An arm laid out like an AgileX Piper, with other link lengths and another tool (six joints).
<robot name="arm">
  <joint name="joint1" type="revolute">
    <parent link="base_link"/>
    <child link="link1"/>
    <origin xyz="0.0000 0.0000 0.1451" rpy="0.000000 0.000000 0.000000"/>
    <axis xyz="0 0 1"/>
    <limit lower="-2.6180" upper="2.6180"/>
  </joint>
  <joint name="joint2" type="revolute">
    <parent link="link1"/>
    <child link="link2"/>
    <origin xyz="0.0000 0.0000 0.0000" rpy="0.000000 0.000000 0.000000"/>
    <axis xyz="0 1 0"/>
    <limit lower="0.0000" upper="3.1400"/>
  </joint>
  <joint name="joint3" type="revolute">
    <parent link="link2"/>
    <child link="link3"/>
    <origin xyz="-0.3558 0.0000 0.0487" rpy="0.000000 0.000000 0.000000"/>
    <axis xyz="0 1 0"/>
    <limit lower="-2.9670" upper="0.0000"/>
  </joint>
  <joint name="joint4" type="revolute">
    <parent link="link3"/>
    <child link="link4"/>
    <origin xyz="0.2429 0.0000 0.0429" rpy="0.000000 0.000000 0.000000"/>
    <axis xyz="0.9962 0 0.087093"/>
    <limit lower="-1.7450" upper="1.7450"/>
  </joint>
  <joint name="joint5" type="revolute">
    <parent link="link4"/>
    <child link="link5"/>
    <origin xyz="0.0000 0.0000 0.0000" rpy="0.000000 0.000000 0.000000"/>
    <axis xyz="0 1 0"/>
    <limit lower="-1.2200" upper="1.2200"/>
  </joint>
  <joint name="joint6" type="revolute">
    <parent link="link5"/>
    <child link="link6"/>
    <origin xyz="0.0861 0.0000 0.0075" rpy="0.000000 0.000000 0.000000"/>
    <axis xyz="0.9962 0 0.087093"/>
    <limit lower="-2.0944" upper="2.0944"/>
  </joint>
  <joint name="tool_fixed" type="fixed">
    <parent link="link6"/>
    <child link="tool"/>
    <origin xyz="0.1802 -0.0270 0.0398" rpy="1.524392 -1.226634 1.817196"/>
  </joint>
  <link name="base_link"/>
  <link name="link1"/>
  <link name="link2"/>
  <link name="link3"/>
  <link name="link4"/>
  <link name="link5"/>
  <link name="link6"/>
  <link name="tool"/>
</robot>
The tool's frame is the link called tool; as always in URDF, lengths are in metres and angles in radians.
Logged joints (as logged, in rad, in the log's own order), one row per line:
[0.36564 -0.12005 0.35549 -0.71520 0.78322 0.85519]
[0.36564 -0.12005 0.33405 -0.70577 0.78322 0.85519]
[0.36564 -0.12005 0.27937 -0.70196 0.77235 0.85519]
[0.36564 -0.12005 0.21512 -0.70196 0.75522 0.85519]
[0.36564 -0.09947 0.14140 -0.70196 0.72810 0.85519]
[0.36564 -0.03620 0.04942 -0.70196 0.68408 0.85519]
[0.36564 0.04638 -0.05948 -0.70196 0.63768 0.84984]
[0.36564 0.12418 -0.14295 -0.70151 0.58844 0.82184]
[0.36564 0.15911 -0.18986 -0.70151 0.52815 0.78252]
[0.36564 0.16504 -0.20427 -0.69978 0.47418 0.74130]
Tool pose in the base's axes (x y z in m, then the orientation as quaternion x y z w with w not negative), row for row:
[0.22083 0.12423 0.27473 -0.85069 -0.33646 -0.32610 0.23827]
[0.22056 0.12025 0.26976 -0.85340 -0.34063 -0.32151 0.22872]
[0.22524 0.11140 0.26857 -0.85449 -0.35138 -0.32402 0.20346]
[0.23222 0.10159 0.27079 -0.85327 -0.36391 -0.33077 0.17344]
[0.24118 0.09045 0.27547 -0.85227 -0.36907 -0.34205 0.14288]
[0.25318 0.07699 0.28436 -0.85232 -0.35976 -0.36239 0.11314]
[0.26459 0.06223 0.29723 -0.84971 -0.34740 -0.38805 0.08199]
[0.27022 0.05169 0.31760 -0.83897 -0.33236 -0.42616 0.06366]
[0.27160 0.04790 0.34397 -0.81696 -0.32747 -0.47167 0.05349]
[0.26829 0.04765 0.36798 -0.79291 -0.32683 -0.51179 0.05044]
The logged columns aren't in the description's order. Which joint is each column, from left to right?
Columns, left to right: joint1, joint6, joint4, joint3, joint5, joint2.
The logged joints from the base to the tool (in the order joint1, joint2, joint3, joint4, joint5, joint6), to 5 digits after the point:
[0.36564 0.85519 -0.71520 0.35549 0.78322 -0.12005]
[0.36564 0.85519 -0.70577 0.33405 0.78322 -0.12005]
[0.36564 0.85519 -0.70196 0.27937 0.77235 -0.12005]
[0.36564 0.85519 -0.70196 0.21512 0.75522 -0.12005]
[0.36564 0.85519 -0.70196 0.14140 0.72810 -0.09947]
[0.36564 0.85519 -0.70196 0.04942 0.68408 -0.03620]
[0.36564 0.84984 -0.70196 -0.05948 0.63768 0.04638]
[0.36564 0.82184 -0.70151 -0.14295 0.58844 0.12418]
[0.36564 0.78252 -0.70151 -0.18986 0.52815 0.15911]
[0.36564 0.74130 -0.69978 -0.20427 0.47418 0.16504]

